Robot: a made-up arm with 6 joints.
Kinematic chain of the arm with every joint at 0, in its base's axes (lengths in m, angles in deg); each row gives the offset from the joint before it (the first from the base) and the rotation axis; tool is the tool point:
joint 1: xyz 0 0 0.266 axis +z
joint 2: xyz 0 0 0 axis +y
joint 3: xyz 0 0 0.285 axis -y
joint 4: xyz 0 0 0 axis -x
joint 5: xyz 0.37 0 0 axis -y
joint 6: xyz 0 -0.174 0 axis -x
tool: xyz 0 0 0
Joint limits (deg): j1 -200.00..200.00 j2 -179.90..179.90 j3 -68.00..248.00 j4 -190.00..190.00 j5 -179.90..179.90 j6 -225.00..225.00
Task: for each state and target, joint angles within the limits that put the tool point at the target. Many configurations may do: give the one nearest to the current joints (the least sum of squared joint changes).
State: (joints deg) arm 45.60 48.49 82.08 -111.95 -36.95 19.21
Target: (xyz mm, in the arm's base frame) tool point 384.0 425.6 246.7
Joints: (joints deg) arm 42.73 50.22 44.56 -107.40 -36.95 19.21
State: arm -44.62 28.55 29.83 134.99 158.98 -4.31
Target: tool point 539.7 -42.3 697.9
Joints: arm -9.37 49.43 62.39 105.39 158.98 -4.31
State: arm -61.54 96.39 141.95 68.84 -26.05 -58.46
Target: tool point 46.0 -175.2 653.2
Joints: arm -60.25 90.76 172.12 74.33 -26.05 -58.46
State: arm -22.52 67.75 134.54 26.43 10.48 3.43
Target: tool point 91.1 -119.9 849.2
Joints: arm -7.19 45.20 129.13 51.82 10.48 3.43
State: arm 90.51 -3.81 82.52 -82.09 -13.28 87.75
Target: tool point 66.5 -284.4 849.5
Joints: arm 95.16 -50.10 74.47 -76.48 -13.28 87.75
